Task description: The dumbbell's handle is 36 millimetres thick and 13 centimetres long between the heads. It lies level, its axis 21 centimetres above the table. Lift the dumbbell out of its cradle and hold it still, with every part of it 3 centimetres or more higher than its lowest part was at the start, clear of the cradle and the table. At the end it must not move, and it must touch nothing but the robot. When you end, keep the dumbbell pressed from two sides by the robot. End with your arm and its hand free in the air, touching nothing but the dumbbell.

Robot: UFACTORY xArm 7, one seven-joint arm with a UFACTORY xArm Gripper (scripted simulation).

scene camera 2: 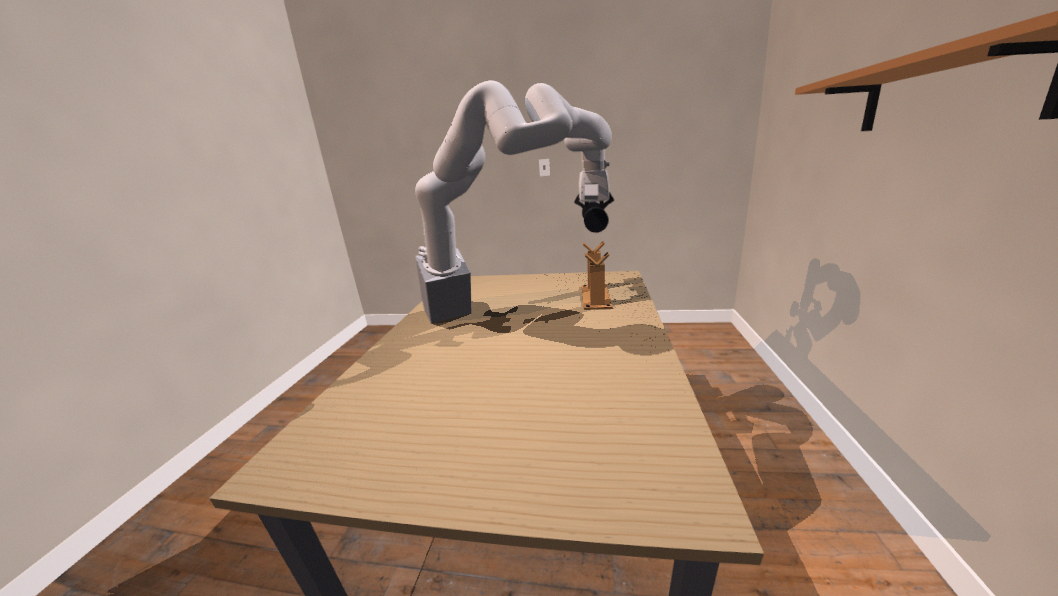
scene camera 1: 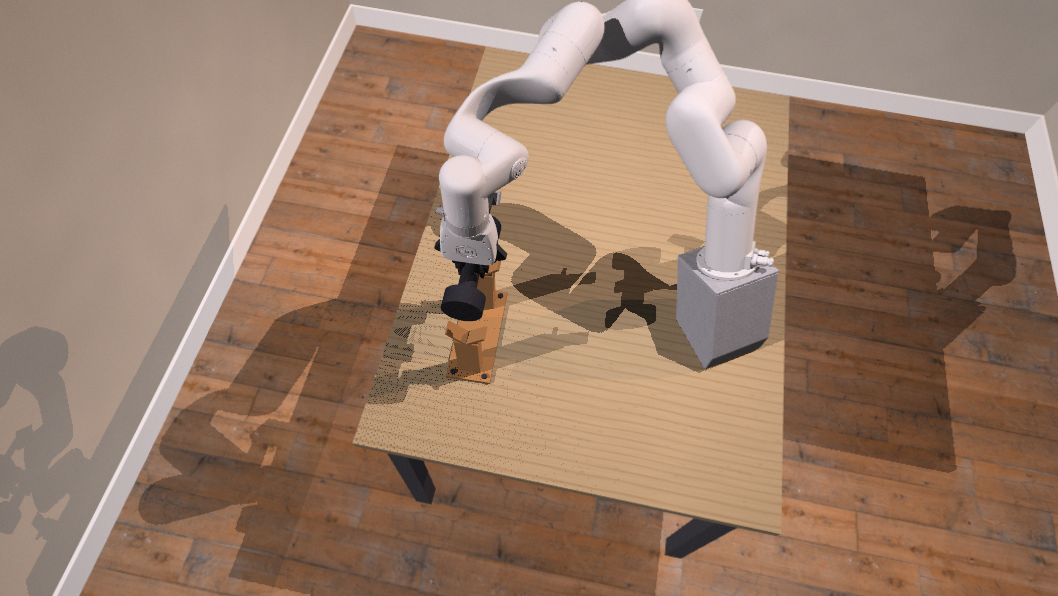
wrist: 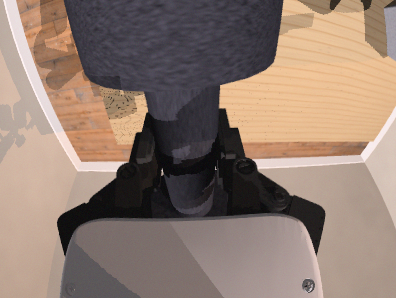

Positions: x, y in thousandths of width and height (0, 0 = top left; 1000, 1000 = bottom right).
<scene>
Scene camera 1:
my gripper: 447, 454
black dumbbell: 438, 506
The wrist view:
my gripper: 473, 424
black dumbbell: 453, 206
</scene>
